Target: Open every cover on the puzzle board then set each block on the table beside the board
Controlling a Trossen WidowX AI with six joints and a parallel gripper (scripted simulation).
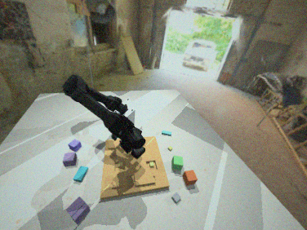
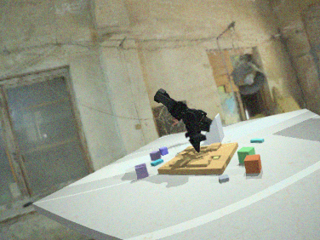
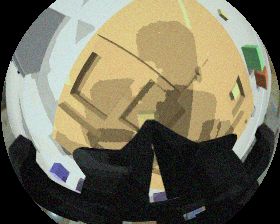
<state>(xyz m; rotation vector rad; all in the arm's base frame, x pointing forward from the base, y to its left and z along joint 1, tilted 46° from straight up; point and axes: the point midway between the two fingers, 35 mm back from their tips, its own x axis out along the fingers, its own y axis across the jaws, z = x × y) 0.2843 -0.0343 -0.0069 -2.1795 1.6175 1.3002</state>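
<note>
The tan puzzle board is 4 cm ahead of my gripper tip and 1 cm to the left of it. From my gripper tip the other things lie so: teal block: 22 cm to the right, 5 cm ahead, 1 cm below; then green block: 24 cm to the left, 12 cm ahead; then blue-violet block: 26 cm to the right, 11 cm behind.
</note>
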